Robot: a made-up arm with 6 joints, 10 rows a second.
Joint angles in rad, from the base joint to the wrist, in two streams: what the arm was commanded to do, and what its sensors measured. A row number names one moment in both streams.
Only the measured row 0 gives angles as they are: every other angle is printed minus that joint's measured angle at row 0.
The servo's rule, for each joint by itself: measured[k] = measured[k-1] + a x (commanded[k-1-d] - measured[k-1]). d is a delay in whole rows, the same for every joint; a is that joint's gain. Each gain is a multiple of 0.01, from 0.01 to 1. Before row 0 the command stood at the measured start. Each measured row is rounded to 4 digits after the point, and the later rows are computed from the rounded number. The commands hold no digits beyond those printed.
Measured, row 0: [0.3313, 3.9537, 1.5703, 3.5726, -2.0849, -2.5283]
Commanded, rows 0 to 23: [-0.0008, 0.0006, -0.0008, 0.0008, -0.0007, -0.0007]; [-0.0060, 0.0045, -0.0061, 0.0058, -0.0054, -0.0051]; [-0.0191, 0.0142, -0.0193, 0.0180, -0.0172, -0.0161]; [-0.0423, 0.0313, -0.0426, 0.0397, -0.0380, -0.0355]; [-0.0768, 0.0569, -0.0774, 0.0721, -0.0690, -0.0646]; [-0.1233, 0.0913, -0.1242, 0.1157, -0.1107, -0.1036]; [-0.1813, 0.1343, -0.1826, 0.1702, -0.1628, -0.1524]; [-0.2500, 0.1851, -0.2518, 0.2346, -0.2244, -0.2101]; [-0.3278, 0.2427, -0.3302, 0.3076, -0.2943, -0.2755]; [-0.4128, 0.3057, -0.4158, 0.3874, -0.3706, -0.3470]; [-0.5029, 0.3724, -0.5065, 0.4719, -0.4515, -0.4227]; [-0.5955, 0.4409, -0.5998, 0.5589, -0.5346, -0.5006]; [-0.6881, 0.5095, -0.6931, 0.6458, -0.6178, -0.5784]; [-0.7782, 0.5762, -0.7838, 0.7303, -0.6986, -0.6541]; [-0.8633, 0.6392, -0.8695, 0.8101, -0.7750, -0.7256]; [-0.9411, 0.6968, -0.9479, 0.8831, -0.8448, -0.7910]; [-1.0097, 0.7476, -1.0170, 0.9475, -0.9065, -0.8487]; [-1.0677, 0.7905, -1.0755, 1.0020, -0.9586, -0.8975]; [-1.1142, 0.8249, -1.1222, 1.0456, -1.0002, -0.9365]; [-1.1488, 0.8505, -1.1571, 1.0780, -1.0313, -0.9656]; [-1.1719, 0.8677, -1.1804, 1.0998, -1.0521, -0.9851]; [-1.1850, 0.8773, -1.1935, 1.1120, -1.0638, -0.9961]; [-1.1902, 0.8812, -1.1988, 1.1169, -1.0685, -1.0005]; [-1.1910, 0.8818, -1.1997, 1.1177, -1.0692, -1.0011]
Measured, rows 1 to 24: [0.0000, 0.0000, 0.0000, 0.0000, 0.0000, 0.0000]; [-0.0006, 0.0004, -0.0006, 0.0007, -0.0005, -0.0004]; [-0.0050, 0.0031, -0.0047, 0.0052, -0.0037, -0.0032]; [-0.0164, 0.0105, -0.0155, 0.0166, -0.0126, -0.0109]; [-0.0374, 0.0244, -0.0356, 0.0372, -0.0294, -0.0257]; [-0.0693, 0.0462, -0.0665, 0.0683, -0.0555, -0.0490]; [-0.1130, 0.0764, -0.1092, 0.1105, -0.0919, -0.0818]; [-0.1683, 0.1152, -0.1635, 0.1636, -0.1387, -0.1242]; [-0.2345, 0.1620, -0.2288, 0.2268, -0.1953, -0.1757]; [-0.3101, 0.2161, -0.3038, 0.2987, -0.2606, -0.2356]; [-0.3933, 0.2761, -0.3867, 0.3776, -0.3332, -0.3024]; [-0.4821, 0.3406, -0.4754, 0.4615, -0.4113, -0.3746]; [-0.5740, 0.4078, -0.5675, 0.5482, -0.4927, -0.4502]; [-0.6664, 0.4759, -0.6604, 0.6351, -0.5753, -0.5271]; [-0.7570, 0.5431, -0.7517, 0.7198, -0.6567, -0.6033]; [-0.8431, 0.6075, -0.8389, 0.8002, -0.7348, -0.6767]; [-0.9225, 0.6673, -0.9196, 0.8740, -0.8074, -0.7453]; [-0.9931, 0.7211, -0.9917, 0.9394, -0.8728, -0.8073]; [-1.0535, 0.7676, -1.0537, 0.9951, -0.9294, -0.8614]; [-1.1027, 0.8060, -1.1044, 1.0400, -0.9761, -0.9065]; [-1.1400, 0.8358, -1.1434, 1.0738, -1.0125, -0.9420]; [-1.1658, 0.8572, -1.1708, 1.0969, -1.0386, -0.9679]; [-1.1814, 0.8707, -1.1876, 1.1103, -1.0552, -0.9848]; [-1.1885, 0.8777, -1.1959, 1.1162, -1.0640, -0.9942]
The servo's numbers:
d 1
a 0.81 0.67 0.74 0.89 0.66 0.60

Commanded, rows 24 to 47: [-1.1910, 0.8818, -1.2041, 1.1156, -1.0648, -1.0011]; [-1.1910, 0.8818, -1.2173, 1.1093, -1.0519, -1.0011]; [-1.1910, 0.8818, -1.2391, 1.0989, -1.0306, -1.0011]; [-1.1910, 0.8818, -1.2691, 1.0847, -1.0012, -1.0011]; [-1.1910, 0.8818, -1.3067, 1.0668, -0.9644, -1.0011]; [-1.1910, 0.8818, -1.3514, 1.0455, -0.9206, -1.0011]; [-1.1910, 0.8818, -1.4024, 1.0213, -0.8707, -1.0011]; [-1.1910, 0.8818, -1.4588, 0.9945, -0.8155, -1.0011]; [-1.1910, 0.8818, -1.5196, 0.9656, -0.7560, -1.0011]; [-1.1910, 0.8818, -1.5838, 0.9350, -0.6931, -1.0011]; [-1.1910, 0.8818, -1.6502, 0.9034, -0.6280, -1.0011]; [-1.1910, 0.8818, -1.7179, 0.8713, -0.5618, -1.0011]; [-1.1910, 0.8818, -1.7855, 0.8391, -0.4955, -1.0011]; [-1.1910, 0.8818, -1.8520, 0.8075, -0.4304, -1.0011]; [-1.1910, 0.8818, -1.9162, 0.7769, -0.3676, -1.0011]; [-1.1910, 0.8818, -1.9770, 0.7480, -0.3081, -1.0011]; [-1.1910, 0.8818, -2.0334, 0.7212, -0.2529, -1.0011]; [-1.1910, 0.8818, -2.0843, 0.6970, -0.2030, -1.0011]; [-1.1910, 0.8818, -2.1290, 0.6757, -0.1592, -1.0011]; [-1.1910, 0.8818, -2.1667, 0.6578, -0.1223, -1.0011]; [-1.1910, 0.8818, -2.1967, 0.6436, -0.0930, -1.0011]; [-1.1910, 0.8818, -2.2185, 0.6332, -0.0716, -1.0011]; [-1.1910, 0.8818, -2.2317, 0.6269, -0.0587, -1.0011]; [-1.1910, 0.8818, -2.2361, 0.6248, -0.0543, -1.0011]
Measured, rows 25 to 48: [-1.1905, 0.8804, -1.1987, 1.1175, -1.0674, -0.9983]; [-1.1909, 0.8813, -1.2027, 1.1158, -1.0657, -1.0000]; [-1.1910, 0.8816, -1.2135, 1.1100, -1.0566, -1.0007]; [-1.1910, 0.8817, -1.2324, 1.1001, -1.0394, -1.0009]; [-1.1910, 0.8818, -1.2596, 1.0864, -1.0142, -1.0010]; [-1.1910, 0.8818, -1.2945, 1.0690, -0.9813, -1.0011]; [-1.1910, 0.8818, -1.3366, 1.0481, -0.9412, -1.0011]; [-1.1910, 0.8818, -1.3853, 1.0242, -0.8947, -1.0011]; [-1.1910, 0.8818, -1.4397, 0.9978, -0.8424, -1.0011]; [-1.1910, 0.8818, -1.4988, 0.9691, -0.7854, -1.0011]; [-1.1910, 0.8818, -1.5617, 0.9388, -0.7245, -1.0011]; [-1.1910, 0.8818, -1.6272, 0.9073, -0.6608, -1.0011]; [-1.1910, 0.8818, -1.6943, 0.8753, -0.5955, -1.0011]; [-1.1910, 0.8818, -1.7618, 0.8431, -0.5295, -1.0011]; [-1.1910, 0.8818, -1.8285, 0.8114, -0.4641, -1.0011]; [-1.1910, 0.8818, -1.8934, 0.7807, -0.4004, -1.0011]; [-1.1910, 0.8818, -1.9553, 0.7516, -0.3395, -1.0011]; [-1.1910, 0.8818, -2.0131, 0.7245, -0.2823, -1.0011]; [-1.1910, 0.8818, -2.0658, 0.7000, -0.2300, -1.0011]; [-1.1910, 0.8818, -2.1126, 0.6784, -0.1833, -1.0011]; [-1.1910, 0.8818, -2.1526, 0.6601, -0.1430, -1.0011]; [-1.1910, 0.8818, -2.1852, 0.6454, -0.1100, -1.0011]; [-1.1910, 0.8818, -2.2098, 0.6345, -0.0847, -1.0011]; [-1.1910, 0.8818, -2.2260, 0.6277, -0.0675, -1.0011]
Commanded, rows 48 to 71: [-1.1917, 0.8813, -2.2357, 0.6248, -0.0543, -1.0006]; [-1.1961, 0.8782, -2.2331, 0.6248, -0.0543, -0.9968]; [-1.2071, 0.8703, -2.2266, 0.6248, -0.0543, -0.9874]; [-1.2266, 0.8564, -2.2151, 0.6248, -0.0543, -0.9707]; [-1.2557, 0.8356, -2.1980, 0.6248, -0.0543, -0.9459]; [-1.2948, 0.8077, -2.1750, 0.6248, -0.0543, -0.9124]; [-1.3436, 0.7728, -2.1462, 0.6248, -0.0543, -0.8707]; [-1.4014, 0.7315, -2.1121, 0.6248, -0.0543, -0.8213]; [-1.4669, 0.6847, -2.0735, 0.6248, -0.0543, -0.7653]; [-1.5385, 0.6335, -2.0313, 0.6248, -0.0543, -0.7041]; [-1.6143, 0.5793, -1.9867, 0.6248, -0.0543, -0.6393]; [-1.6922, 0.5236, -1.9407, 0.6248, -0.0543, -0.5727]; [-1.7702, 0.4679, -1.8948, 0.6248, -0.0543, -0.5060]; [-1.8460, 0.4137, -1.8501, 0.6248, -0.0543, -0.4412]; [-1.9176, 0.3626, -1.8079, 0.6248, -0.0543, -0.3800]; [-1.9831, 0.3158, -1.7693, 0.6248, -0.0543, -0.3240]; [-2.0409, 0.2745, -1.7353, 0.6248, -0.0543, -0.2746]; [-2.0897, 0.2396, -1.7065, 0.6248, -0.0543, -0.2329]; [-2.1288, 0.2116, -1.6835, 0.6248, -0.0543, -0.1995]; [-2.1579, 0.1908, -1.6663, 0.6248, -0.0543, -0.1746]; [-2.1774, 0.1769, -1.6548, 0.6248, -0.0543, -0.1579]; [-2.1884, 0.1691, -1.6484, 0.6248, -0.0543, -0.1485]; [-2.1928, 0.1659, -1.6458, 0.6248, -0.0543, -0.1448]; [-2.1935, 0.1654, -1.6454, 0.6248, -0.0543, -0.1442]
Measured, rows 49 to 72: [-1.1910, 0.8818, -2.2335, 0.6251, -0.0588, -1.0011]; [-1.1916, 0.8815, -2.2351, 0.6248, -0.0558, -1.0008]; [-1.1952, 0.8793, -2.2336, 0.6248, -0.0548, -0.9984]; [-1.2048, 0.8733, -2.2284, 0.6248, -0.0545, -0.9918]; [-1.2225, 0.8620, -2.2186, 0.6248, -0.0544, -0.9791]; [-1.2494, 0.8443, -2.2034, 0.6248, -0.0543, -0.9592]; [-1.2862, 0.8198, -2.1824, 0.6248, -0.0543, -0.9311]; [-1.3327, 0.7883, -2.1556, 0.6248, -0.0543, -0.8949]; [-1.3883, 0.7502, -2.1234, 0.6248, -0.0543, -0.8507]; [-1.4520, 0.7063, -2.0865, 0.6248, -0.0543, -0.7995]; [-1.5221, 0.6575, -2.0457, 0.6248, -0.0543, -0.7423]; [-1.5968, 0.6051, -2.0020, 0.6248, -0.0543, -0.6805]; [-1.6741, 0.5505, -1.9566, 0.6248, -0.0543, -0.6158]; [-1.7519, 0.4952, -1.9109, 0.6248, -0.0543, -0.5499]; [-1.8281, 0.4406, -1.8659, 0.6248, -0.0543, -0.4847]; [-1.9006, 0.3883, -1.8230, 0.6248, -0.0543, -0.4219]; [-1.9674, 0.3397, -1.7833, 0.6248, -0.0543, -0.3632]; [-2.0269, 0.2960, -1.7478, 0.6248, -0.0543, -0.3100]; [-2.0778, 0.2582, -1.7172, 0.6248, -0.0543, -0.2637]; [-2.1191, 0.2270, -1.6923, 0.6248, -0.0543, -0.2252]; [-2.1505, 0.2027, -1.6731, 0.6248, -0.0543, -0.1948]; [-2.1723, 0.1854, -1.6596, 0.6248, -0.0543, -0.1727]; [-2.1853, 0.1745, -1.6513, 0.6248, -0.0543, -0.1582]; [-2.1914, 0.1687, -1.6472, 0.6248, -0.0543, -0.1502]
